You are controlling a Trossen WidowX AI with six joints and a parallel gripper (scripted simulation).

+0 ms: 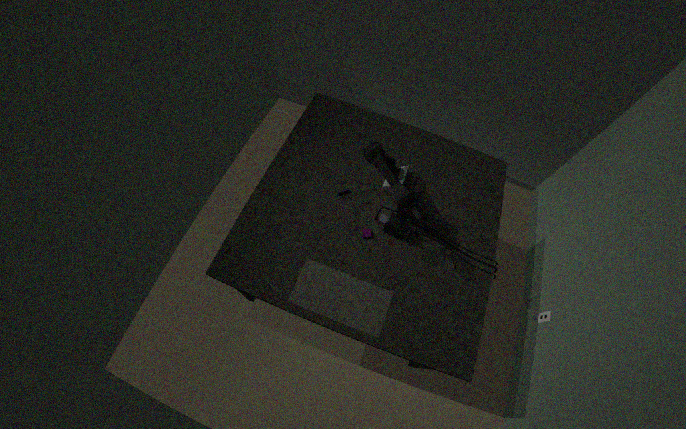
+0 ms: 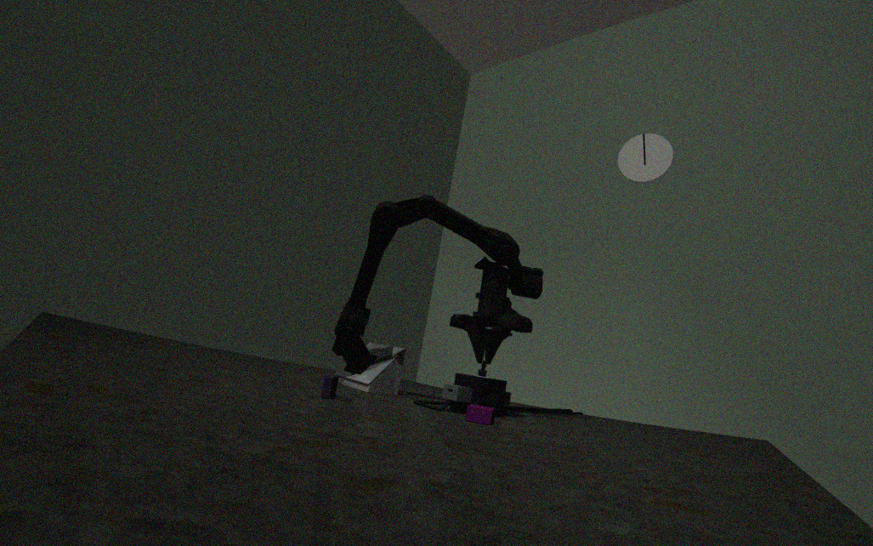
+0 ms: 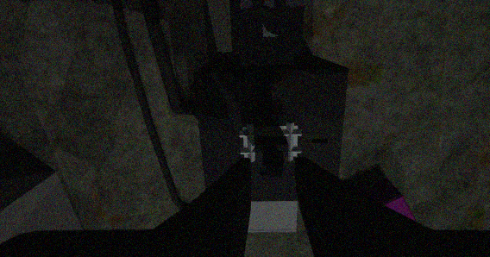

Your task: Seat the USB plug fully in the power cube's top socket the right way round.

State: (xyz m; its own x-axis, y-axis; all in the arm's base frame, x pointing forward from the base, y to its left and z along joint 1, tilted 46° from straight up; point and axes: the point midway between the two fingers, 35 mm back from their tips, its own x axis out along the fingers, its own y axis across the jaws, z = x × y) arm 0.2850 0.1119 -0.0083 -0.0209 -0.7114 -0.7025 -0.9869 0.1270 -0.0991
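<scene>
Now: the dark USB plug 10 mm below my gripper tip. The rest, counted from my gripper tip: magenta block: 110 mm to the right, 90 mm below, 80 mm ahead; then USB socket: 30 mm below.
</scene>
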